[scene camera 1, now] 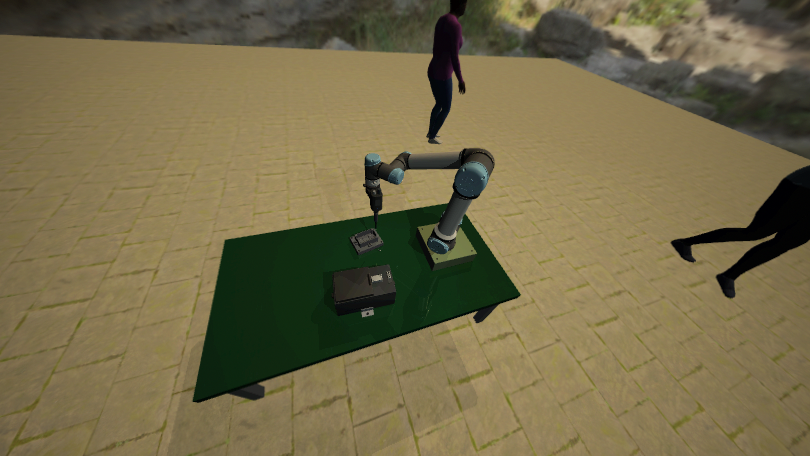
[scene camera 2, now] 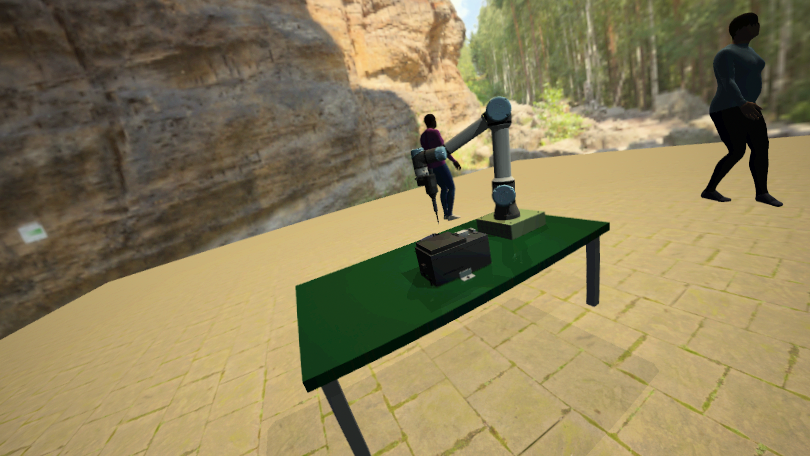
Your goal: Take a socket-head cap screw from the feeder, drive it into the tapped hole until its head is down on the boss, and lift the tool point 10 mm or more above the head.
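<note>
My screwdriver point(scene camera 1: 376, 218) point(scene camera 2: 436, 214) points down, its tip at the right back corner of the grey part in scene camera 1. I cannot tell whether the tip touches the part or carries a screw. The grey rectangular part point(scene camera 1: 358, 248) with a raised middle lies on the table behind the feeder; the feeder hides it in scene camera 2. The black box-shaped feeder point(scene camera 1: 354, 286) point(scene camera 2: 461, 260) stands nearer the front, with a small metal bracket point(scene camera 1: 367, 312) point(scene camera 2: 467, 275) at its front. The screw, the tapped hole and its boss are too small to make out.
The green table point(scene camera 1: 255, 317) point(scene camera 2: 351, 317) carries my arm's square base plate point(scene camera 1: 453, 261) point(scene camera 2: 518, 227) at the right. One person in purple point(scene camera 1: 447, 45) point(scene camera 2: 433, 141) is behind the table. Another person in dark clothes point(scene camera 1: 776, 220) point(scene camera 2: 739, 84) is off to the right.
</note>
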